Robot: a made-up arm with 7 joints. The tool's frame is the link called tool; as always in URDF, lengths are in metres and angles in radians. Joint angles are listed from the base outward.
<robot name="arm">
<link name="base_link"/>
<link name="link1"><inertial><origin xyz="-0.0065 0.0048 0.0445"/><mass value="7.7"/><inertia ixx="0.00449" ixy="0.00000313" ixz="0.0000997" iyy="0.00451" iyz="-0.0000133" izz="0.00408"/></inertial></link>
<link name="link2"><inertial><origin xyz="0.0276 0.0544 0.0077"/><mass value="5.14"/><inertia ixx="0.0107" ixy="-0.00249" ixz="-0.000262" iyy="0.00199" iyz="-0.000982" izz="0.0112"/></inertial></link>
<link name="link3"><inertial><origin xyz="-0.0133 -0.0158 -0.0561"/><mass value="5.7"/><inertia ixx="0.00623" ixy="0" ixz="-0.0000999" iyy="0.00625" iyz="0.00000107" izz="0.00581"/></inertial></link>
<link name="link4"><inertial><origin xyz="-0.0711 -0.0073 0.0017"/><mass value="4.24"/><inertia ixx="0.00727" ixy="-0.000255" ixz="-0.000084" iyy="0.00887" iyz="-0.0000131" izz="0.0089"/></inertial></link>
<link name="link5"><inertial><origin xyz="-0.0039 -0.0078 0.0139"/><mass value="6.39"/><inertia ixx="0.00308" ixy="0" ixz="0" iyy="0.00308" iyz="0" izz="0.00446"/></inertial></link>
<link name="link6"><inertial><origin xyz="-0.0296 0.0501 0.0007"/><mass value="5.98"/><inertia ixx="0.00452" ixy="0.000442" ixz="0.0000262" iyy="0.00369" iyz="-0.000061" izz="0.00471"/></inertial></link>
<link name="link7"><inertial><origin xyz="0.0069 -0.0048 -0.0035"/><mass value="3.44"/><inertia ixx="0.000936" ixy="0" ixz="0" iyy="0.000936" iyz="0" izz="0.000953"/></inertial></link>
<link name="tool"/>
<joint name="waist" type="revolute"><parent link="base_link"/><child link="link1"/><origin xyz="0.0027 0.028 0.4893" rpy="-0.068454 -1.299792 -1.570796"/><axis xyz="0 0 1"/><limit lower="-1.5" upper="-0.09"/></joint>
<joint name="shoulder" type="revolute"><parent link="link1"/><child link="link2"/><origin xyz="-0.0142 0.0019 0.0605" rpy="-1.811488 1.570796 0"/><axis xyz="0 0 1"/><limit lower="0.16" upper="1.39"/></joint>
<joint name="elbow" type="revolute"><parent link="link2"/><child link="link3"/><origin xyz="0.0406 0.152 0.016" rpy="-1.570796 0 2.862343"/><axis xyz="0 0 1"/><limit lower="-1.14" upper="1.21"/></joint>
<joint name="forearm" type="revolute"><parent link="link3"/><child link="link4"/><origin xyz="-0.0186 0.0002 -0.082" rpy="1.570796 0 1.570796"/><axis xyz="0 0 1"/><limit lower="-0.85" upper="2.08"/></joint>
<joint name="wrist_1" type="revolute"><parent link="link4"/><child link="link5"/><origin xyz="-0.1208 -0.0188 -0.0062" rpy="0 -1.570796 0"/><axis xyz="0 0 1"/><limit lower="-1.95" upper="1.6"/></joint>
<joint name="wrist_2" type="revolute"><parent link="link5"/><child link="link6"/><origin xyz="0.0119 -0.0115 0.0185" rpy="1.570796 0 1.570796"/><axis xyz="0 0 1"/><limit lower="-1.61" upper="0.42"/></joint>
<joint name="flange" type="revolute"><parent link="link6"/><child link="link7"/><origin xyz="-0.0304 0.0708 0.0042" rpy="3.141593 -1.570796 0"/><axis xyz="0 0 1"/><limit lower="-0.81" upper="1.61"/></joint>
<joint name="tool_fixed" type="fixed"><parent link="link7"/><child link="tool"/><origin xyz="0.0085 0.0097 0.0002" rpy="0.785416 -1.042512 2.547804"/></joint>
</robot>
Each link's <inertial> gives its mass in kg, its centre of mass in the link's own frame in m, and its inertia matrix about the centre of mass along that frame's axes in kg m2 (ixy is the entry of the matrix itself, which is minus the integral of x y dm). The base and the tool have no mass. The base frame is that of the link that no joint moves.
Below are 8 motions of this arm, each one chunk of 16 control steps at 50 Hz.
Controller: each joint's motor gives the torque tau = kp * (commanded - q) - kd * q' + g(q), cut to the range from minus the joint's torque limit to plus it. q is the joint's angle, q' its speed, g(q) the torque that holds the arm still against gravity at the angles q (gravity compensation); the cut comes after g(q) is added. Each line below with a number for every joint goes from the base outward.
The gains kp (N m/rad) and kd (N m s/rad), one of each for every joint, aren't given. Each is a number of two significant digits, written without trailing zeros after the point. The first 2 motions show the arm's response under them.
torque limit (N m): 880 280 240 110 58 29 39
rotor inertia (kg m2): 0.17 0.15 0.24 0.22 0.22 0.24 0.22
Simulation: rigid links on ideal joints. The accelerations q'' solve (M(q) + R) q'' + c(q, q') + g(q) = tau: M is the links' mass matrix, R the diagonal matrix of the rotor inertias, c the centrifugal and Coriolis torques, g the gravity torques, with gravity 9.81 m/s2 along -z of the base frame. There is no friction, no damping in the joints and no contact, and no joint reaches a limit. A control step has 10 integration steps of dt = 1/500 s. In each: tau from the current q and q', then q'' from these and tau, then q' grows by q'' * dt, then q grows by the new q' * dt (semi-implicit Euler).
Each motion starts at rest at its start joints. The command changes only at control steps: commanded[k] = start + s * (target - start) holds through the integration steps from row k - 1 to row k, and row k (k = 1, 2, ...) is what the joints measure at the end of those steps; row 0 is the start. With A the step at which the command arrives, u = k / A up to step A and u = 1 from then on. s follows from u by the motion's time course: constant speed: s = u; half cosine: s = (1 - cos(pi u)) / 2; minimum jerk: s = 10 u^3 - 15 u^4 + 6 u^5; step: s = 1 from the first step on.
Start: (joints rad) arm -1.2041 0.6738 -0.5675 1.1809 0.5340 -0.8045 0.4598
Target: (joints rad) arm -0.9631 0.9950 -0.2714 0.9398 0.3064 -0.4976 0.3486
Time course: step
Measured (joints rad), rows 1 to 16:
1: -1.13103 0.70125 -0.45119 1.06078 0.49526 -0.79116 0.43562
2: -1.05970 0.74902 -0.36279 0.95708 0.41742 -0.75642 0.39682
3: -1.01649 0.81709 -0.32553 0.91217 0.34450 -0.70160 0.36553
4: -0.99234 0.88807 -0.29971 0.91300 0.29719 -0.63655 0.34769
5: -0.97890 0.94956 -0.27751 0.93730 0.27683 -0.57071 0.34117
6: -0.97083 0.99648 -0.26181 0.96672 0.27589 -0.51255 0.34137
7: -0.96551 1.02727 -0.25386 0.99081 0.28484 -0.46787 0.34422
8: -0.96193 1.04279 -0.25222 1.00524 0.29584 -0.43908 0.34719
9: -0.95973 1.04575 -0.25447 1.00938 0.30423 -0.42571 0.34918
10: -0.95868 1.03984 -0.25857 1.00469 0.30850 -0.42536 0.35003
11: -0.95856 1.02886 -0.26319 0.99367 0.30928 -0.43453 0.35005
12: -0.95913 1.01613 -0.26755 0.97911 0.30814 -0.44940 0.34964
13: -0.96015 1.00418 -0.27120 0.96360 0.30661 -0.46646 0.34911
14: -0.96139 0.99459 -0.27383 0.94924 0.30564 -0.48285 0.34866
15: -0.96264 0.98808 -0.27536 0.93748 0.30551 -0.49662 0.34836
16: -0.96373 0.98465 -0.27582 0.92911 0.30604 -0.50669 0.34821
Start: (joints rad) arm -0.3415 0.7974 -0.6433 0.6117 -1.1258 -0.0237 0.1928
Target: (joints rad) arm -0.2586 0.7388 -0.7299 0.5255 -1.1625 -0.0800 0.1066
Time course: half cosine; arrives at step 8
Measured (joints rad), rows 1 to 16:
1: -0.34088 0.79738 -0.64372 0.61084 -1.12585 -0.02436 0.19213
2: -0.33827 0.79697 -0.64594 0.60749 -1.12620 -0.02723 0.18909
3: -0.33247 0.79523 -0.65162 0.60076 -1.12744 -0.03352 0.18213
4: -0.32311 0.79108 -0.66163 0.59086 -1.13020 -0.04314 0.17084
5: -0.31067 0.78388 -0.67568 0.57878 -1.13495 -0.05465 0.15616
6: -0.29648 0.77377 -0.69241 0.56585 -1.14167 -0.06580 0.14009
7: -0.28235 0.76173 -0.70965 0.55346 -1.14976 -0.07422 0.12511
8: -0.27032 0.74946 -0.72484 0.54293 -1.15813 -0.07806 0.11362
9: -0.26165 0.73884 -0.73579 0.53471 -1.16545 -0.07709 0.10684
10: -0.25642 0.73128 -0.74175 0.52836 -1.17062 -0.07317 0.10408
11: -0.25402 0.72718 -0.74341 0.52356 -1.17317 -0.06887 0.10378
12: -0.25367 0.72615 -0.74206 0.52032 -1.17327 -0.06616 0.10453
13: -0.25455 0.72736 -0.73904 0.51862 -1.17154 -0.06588 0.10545
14: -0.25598 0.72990 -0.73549 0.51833 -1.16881 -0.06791 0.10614
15: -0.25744 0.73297 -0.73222 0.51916 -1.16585 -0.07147 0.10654
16: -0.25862 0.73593 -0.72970 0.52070 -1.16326 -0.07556 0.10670
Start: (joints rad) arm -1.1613 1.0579 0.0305 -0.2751 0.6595 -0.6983 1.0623
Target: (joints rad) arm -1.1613 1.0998 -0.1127 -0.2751 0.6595 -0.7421 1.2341
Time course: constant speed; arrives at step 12
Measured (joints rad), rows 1 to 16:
1: -1.16159 1.05965 0.02691 -0.27504 0.65937 -0.69833 1.06525
2: -1.16192 1.06260 0.01936 -0.27497 0.65921 -0.69888 1.07308
3: -1.16211 1.06580 0.00910 -0.27493 0.65912 -0.70036 1.08492
4: -1.16210 1.06889 -0.00278 -0.27490 0.65913 -0.70291 1.09913
5: -1.16195 1.07183 -0.01548 -0.27488 0.65921 -0.70641 1.11429
6: -1.16174 1.07473 -0.02841 -0.27487 0.65932 -0.71058 1.12954
7: -1.16153 1.07770 -0.04124 -0.27490 0.65943 -0.71512 1.14453
8: -1.16136 1.08080 -0.05380 -0.27496 0.65952 -0.71973 1.15918
9: -1.16126 1.08405 -0.06604 -0.27505 0.65958 -0.72421 1.17360
10: -1.16121 1.08745 -0.07804 -0.27515 0.65960 -0.72845 1.18790
11: -1.16122 1.09095 -0.08986 -0.27524 0.65960 -0.73243 1.20215
12: -1.16125 1.09450 -0.10160 -0.27532 0.65959 -0.73619 1.21641
13: -1.16089 1.09638 -0.10973 -0.27535 0.65970 -0.73973 1.22774
14: -1.16052 1.09705 -0.11397 -0.27530 0.65986 -0.74266 1.23422
15: -1.16035 1.09741 -0.11556 -0.27524 0.65994 -0.74462 1.23670
16: -1.16041 1.09783 -0.11558 -0.27523 0.65993 -0.74554 1.23681

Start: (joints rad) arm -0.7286 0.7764 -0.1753 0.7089 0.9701 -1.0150 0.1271
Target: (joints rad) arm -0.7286 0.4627 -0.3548 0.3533 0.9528 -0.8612 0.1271
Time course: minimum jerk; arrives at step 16
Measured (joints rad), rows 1 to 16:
1: -0.72859 0.77633 -0.17535 0.70881 0.97008 -1.01490 0.12710
2: -0.72853 0.77571 -0.17574 0.70809 0.96990 -1.01409 0.12712
3: -0.72836 0.77345 -0.17722 0.70556 0.96934 -1.01141 0.12717
4: -0.72807 0.76798 -0.18078 0.69962 0.96821 -1.00563 0.12727
5: -0.72769 0.75765 -0.18746 0.68863 0.96646 -0.99595 0.12740
6: -0.72727 0.74114 -0.19800 0.67135 0.96425 -0.98236 0.12753
7: -0.72687 0.71783 -0.21270 0.64727 0.96187 -0.96562 0.12763
8: -0.72655 0.68794 -0.23132 0.61665 0.95967 -0.94710 0.12767
9: -0.72635 0.65264 -0.25314 0.58054 0.95792 -0.92849 0.12761
10: -0.72631 0.61388 -0.27700 0.54057 0.95677 -0.91151 0.12745
11: -0.72646 0.57417 -0.30138 0.49876 0.95623 -0.89759 0.12722
12: -0.72684 0.53628 -0.32456 0.45731 0.95620 -0.88771 0.12695
13: -0.72747 0.50286 -0.34477 0.41847 0.95654 -0.88223 0.12669
14: -0.72836 0.47606 -0.36048 0.38441 0.95704 -0.88085 0.12646
15: -0.72940 0.45717 -0.37069 0.35701 0.95750 -0.88257 0.12631
16: -0.73046 0.44634 -0.37517 0.33754 0.95772 -0.88583 0.12626

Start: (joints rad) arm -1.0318 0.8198 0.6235 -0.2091 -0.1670 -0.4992 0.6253
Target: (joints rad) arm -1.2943 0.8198 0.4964 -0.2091 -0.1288 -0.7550 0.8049
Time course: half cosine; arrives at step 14
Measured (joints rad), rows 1 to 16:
1: -1.03274 0.81968 0.62323 -0.20865 -0.16686 -0.49955 0.62578
2: -1.03649 0.81936 0.62176 -0.20702 -0.16626 -0.50125 0.62795
3: -1.04449 0.81896 0.61797 -0.20413 -0.16499 -0.50555 0.63312
4: -1.05734 0.81855 0.61122 -0.20050 -0.16296 -0.51358 0.64201
5: -1.07497 0.81814 0.60146 -0.19694 -0.16023 -0.52611 0.65468
6: -1.09681 0.81777 0.58910 -0.19417 -0.15692 -0.54340 0.67065
7: -1.12193 0.81747 0.57487 -0.19275 -0.15318 -0.56519 0.68907
8: -1.14916 0.81732 0.55966 -0.19296 -0.14913 -0.59074 0.70894
9: -1.17718 0.81738 0.54444 -0.19486 -0.14492 -0.61889 0.72917
10: -1.20457 0.81767 0.53013 -0.19828 -0.14070 -0.64821 0.74869
11: -1.22995 0.81819 0.51756 -0.20292 -0.13666 -0.67710 0.76651
12: -1.25200 0.81891 0.50738 -0.20833 -0.13302 -0.70393 0.78173
13: -1.26960 0.81975 0.50007 -0.21401 -0.13001 -0.72717 0.79359
14: -1.28182 0.82062 0.49589 -0.21945 -0.12785 -0.74546 0.80150
15: -1.28898 0.82132 0.49457 -0.22373 -0.12663 -0.75815 0.80556
16: -1.29266 0.82173 0.49504 -0.22580 -0.12623 -0.76557 0.80681

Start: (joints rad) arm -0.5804 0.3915 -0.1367 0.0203 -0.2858 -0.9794 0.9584
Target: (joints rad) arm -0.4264 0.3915 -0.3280 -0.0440 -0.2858 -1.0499 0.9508
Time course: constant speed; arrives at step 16
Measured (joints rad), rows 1 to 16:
1: -0.57838 0.39235 -0.13924 0.01833 -0.28592 -0.97980 0.95826
2: -0.57343 0.39360 -0.14560 0.01442 -0.28608 -0.98148 0.95792
3: -0.56620 0.39442 -0.15527 0.00996 -0.28613 -0.98466 0.95745
4: -0.55750 0.39451 -0.16726 0.00585 -0.28606 -0.98890 0.95695
5: -0.54798 0.39398 -0.18058 0.00235 -0.28591 -0.99361 0.95647
6: -0.53807 0.39312 -0.19437 -0.00067 -0.28577 -0.99830 0.95602
7: -0.52803 0.39222 -0.20802 -0.00347 -0.28567 -1.00274 0.95559
8: -0.51802 0.39150 -0.22122 -0.00631 -0.28563 -1.00691 0.95516
9: -0.50810 0.39105 -0.23387 -0.00936 -0.28566 -1.01091 0.95472
10: -0.49829 0.39086 -0.24602 -0.01270 -0.28573 -1.01489 0.95427
11: -0.48859 0.39089 -0.25784 -0.01632 -0.28580 -1.01896 0.95381
12: -0.47897 0.39103 -0.26948 -0.02019 -0.28587 -1.02318 0.95333
13: -0.46939 0.39121 -0.28108 -0.02425 -0.28591 -1.02756 0.95284
14: -0.45983 0.39138 -0.29274 -0.02841 -0.28593 -1.03206 0.95236
15: -0.45027 0.39149 -0.30450 -0.03262 -0.28592 -1.03664 0.95187
16: -0.44069 0.39155 -0.31637 -0.03683 -0.28590 -1.04123 0.95139

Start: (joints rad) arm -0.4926 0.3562 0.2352 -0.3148 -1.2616 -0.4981 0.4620
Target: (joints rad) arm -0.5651 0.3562 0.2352 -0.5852 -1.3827 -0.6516 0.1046
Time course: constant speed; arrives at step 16
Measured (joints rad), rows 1 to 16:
1: -0.49334 0.35612 0.23518 -0.31611 -1.26302 -0.49908 0.45744
2: -0.49529 0.35598 0.23507 -0.32076 -1.26708 -0.50205 0.44531
3: -0.49836 0.35584 0.23492 -0.32971 -1.27358 -0.50722 0.42690
4: -0.50232 0.35576 0.23477 -0.34289 -1.28165 -0.51439 0.40476
5: -0.50689 0.35574 0.23468 -0.35952 -1.29039 -0.52315 0.38109
6: -0.51182 0.35580 0.23469 -0.37847 -1.29913 -0.53303 0.35725
7: -0.51689 0.35590 0.23479 -0.39860 -1.30753 -0.54357 0.33381
8: -0.52194 0.35604 0.23494 -0.41896 -1.31551 -0.55439 0.31087
9: -0.52687 0.35616 0.23511 -0.43887 -1.32316 -0.56522 0.28831
10: -0.53166 0.35627 0.23526 -0.45799 -1.33062 -0.57585 0.26597
11: -0.53632 0.35634 0.23536 -0.47620 -1.33802 -0.58621 0.24371
12: -0.54087 0.35637 0.23541 -0.49362 -1.34543 -0.59627 0.22146
13: -0.54535 0.35637 0.23541 -0.51044 -1.35289 -0.60605 0.19919
14: -0.54980 0.35635 0.23537 -0.52689 -1.36042 -0.61563 0.17689
15: -0.55425 0.35632 0.23533 -0.54319 -1.36799 -0.62508 0.15458
16: -0.55871 0.35629 0.23528 -0.55950 -1.37558 -0.63447 0.13225

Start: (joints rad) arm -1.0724 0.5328 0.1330 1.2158 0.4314 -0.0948 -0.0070
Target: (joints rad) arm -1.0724 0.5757 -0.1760 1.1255 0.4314 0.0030 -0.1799
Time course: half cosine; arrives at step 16
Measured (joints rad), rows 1 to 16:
1: -1.07238 0.53289 0.13183 1.21566 0.43133 -0.09464 -0.00734
2: -1.07232 0.53328 0.12730 1.21500 0.43112 -0.09392 -0.00892
3: -1.07218 0.53411 0.11800 1.21345 0.43077 -0.09218 -0.01270
4: -1.07199 0.53552 0.10363 1.21070 0.43037 -0.08909 -0.01930
5: -1.07179 0.53757 0.08453 1.20662 0.43004 -0.08451 -0.02883
6: -1.07163 0.54027 0.06138 1.20116 0.42984 -0.07844 -0.04106
7: -1.07153 0.54360 0.03507 1.19442 0.42980 -0.07107 -0.05548
8: -1.07153 0.54746 0.00661 1.18660 0.42995 -0.06267 -0.07148
9: -1.07161 0.55170 -0.02291 1.17797 0.43026 -0.05358 -0.08837
10: -1.07178 0.55612 -0.05236 1.16890 0.43071 -0.04419 -0.10547
11: -1.07202 0.56052 -0.08060 1.15978 0.43123 -0.03486 -0.12208
12: -1.07230 0.56465 -0.10657 1.15103 0.43178 -0.02598 -0.13758
13: -1.07259 0.56833 -0.12927 1.14304 0.43230 -0.01788 -0.15138
14: -1.07286 0.57139 -0.14785 1.13615 0.43274 -0.01087 -0.16294
15: -1.07308 0.57369 -0.16159 1.13067 0.43307 -0.00520 -0.17183
16: -1.07324 0.57518 -0.16996 1.12680 0.43327 -0.00110 -0.17771

